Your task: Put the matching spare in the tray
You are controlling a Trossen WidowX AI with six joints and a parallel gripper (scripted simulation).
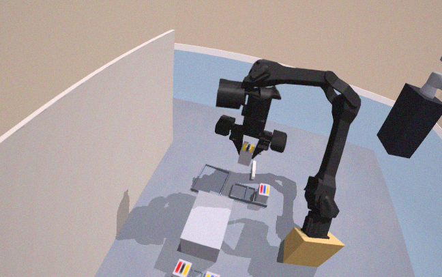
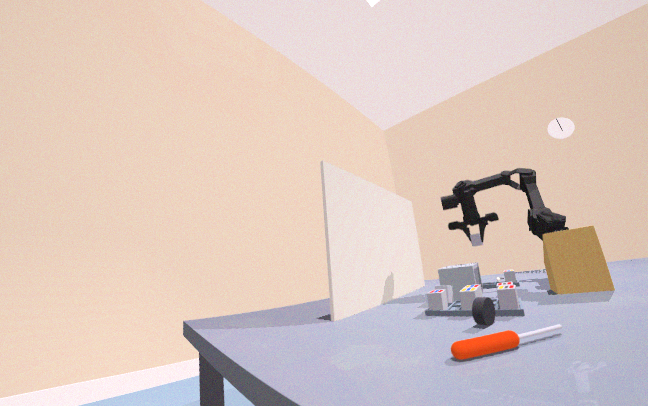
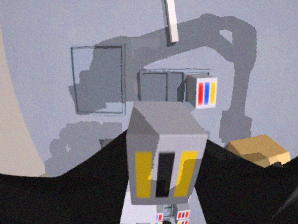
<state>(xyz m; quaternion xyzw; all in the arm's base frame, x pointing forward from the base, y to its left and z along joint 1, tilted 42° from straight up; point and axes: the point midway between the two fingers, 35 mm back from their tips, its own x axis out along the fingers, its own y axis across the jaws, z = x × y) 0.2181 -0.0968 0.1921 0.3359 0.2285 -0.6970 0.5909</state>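
Now: gripper tip 90 mm short of the dark-framed tray, 30 mm to the left of it and 160 mm above it. From my gripper tip the other things lie so: beige panel: 320 mm ahead, 150 mm to the left, 60 mm above; then white stick: 60 mm behind, 110 mm to the right, 160 mm below; then grey-white box: 70 mm ahead, 190 mm to the left, 120 mm below.
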